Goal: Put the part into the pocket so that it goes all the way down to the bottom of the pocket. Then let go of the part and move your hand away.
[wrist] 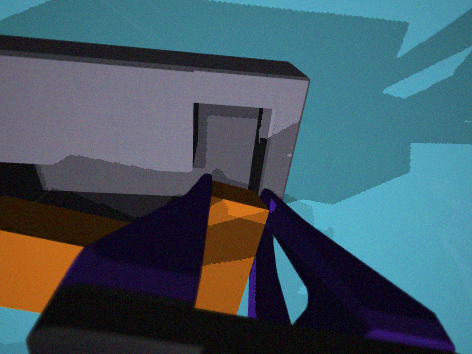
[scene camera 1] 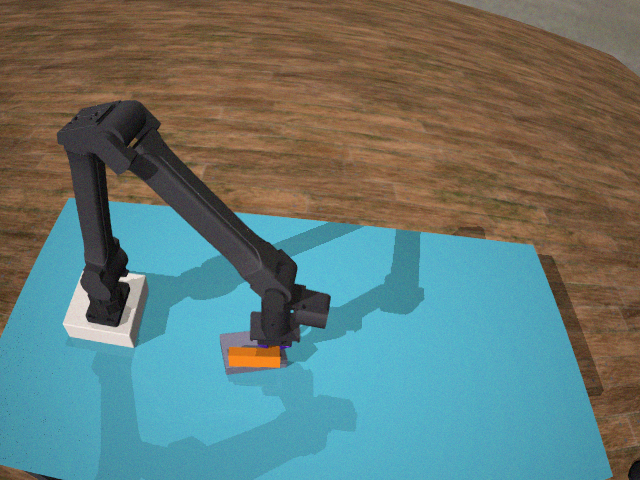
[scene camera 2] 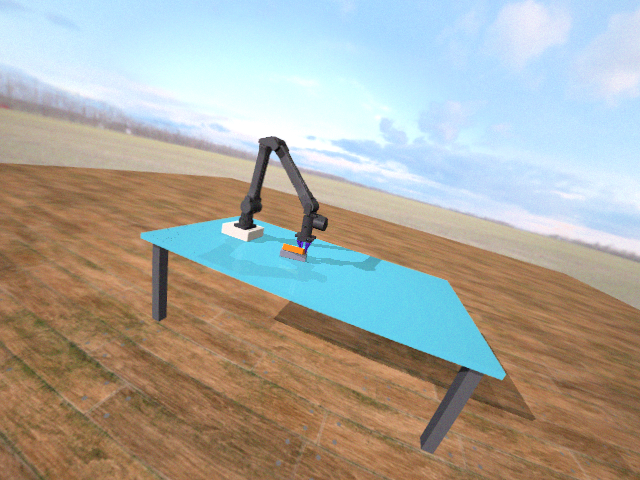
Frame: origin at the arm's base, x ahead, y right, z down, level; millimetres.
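Where they show: gripper, fingertip midpoint: (wrist: 233,192) (scene camera 1: 273,347) (scene camera 2: 302,252); arm's base, link origin: (scene camera 1: 108,304) (scene camera 2: 245,226).
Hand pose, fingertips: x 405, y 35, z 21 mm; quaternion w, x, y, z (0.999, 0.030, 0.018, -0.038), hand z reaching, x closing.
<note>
Things, the pixels of their centre, and the offset from my fingertips. Level surfaces: height alone.
- orange part, body centre: (wrist: 119,235) (scene camera 1: 254,353) (scene camera 2: 294,249) dz -13, dx -41, dy +29 mm
- grey block, body centre: (wrist: 136,154) (scene camera 1: 252,350) (scene camera 2: 294,253) dz +18, dx -46, dy +7 mm
- blue table, surface height: dz +36 mm
The orange part (scene camera 1: 254,357) (scene camera 2: 293,249) (wrist: 227,240) has a long bar and a shorter arm. My gripper (scene camera 1: 274,346) (scene camera 2: 305,249) (wrist: 233,192) is shut on the shorter arm, with one dark purple finger on each side. The grey block (scene camera 1: 233,339) (scene camera 2: 285,254) (wrist: 100,100) lies on the table under the part. In the wrist view, one branch of its pocket (wrist: 230,145) shows open just beyond the fingertips. The part is above the block and outside this branch, shifted toward the block's near side. The part and fingers hide much of the pocket.
The blue table (scene camera 1: 465,361) (scene camera 2: 372,299) bears the arm's white base (scene camera 1: 100,335) (scene camera 2: 242,231), to the left of the block in both scene views. Arm shadows cross the table around the block. The dark arm reaches over from the base.
</note>
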